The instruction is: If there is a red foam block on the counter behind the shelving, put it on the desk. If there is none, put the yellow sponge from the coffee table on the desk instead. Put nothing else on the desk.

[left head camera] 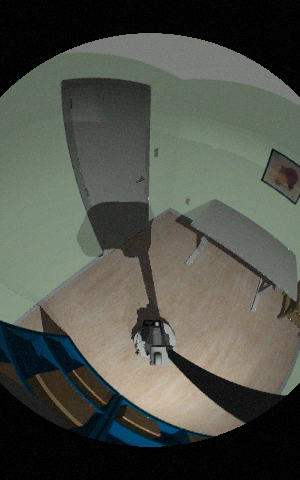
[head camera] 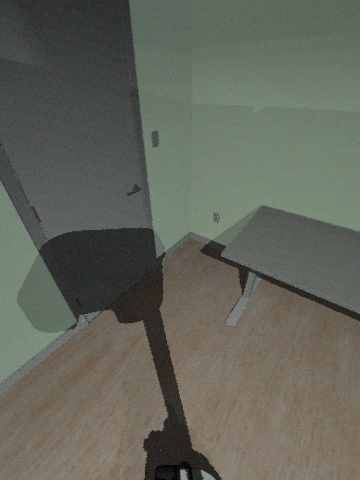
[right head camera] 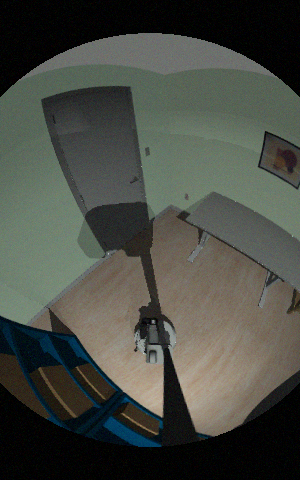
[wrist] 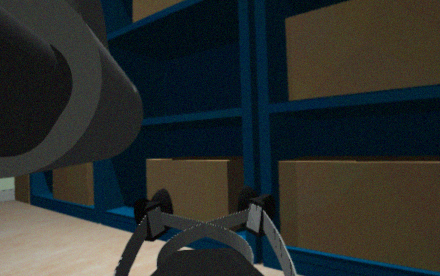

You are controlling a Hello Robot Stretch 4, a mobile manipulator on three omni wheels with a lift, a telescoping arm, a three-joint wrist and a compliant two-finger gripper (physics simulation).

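Frame: origin at the robot's base, x up, y right, z ahead, level; millimetres.
Seen in the pictures: gripper, fingertip midpoint: (left head camera: 141, 355) (right head camera: 139, 352) (wrist: 205, 203).
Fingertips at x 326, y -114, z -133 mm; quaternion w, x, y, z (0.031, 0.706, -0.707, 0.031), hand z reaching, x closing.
A point is followed by its place in that frame.
The desk (head camera: 310, 255) @(z 957, x 693, y 851 mm) (left head camera: 245, 235) @(z 909, x 692, y 981 mm) (right head camera: 240, 230) @(z 857, x 693, y 876 mm) has a grey top and light legs and stands against the green wall on the right. Blue shelving (left head camera: 107, 417) (right head camera: 102, 412) @(z -748, x 542, y -350 mm) (wrist: 263, 130) @(z -740, x 419, y -359 mm) runs along the lower left of the side head views and fills much of the wrist view. At the right edge, part of a wooden table (left head camera: 291, 312) @(z -127, x 294, y 1955 mm) (right head camera: 295, 303) @(z -47, x 122, y 2056 mm) shows beyond the desk. My gripper (wrist: 205, 203) @(z -133, x 326, y -114 mm) is open and empty, in front of the shelving. The counter, a red foam block and the yellow sponge do not show.
Brown boxes (wrist: 187, 185) @(z -996, x 216, y -113 mm) (wrist: 360, 210) @(z -566, x 184, y -577 mm) (left head camera: 65, 397) @(z -552, x 683, y -591 mm) stand on the shelves. A grey door (head camera: 90, 150) @(z 1418, x 1230, y -407 mm) (left head camera: 110, 150) @(z 1352, x 1319, y -467 mm) (right head camera: 97, 150) @(z 1351, x 1381, y -469 mm) is in the wall left of the desk. Dark robot shadows fall across the wooden floor (head camera: 280, 390) @(z 500, x -28, y 648 mm). A framed picture (left head camera: 282, 176) @(z 1163, x 1430, y 1388 mm) (right head camera: 280, 160) @(z 1160, x 1426, y 1391 mm) hangs above the desk.
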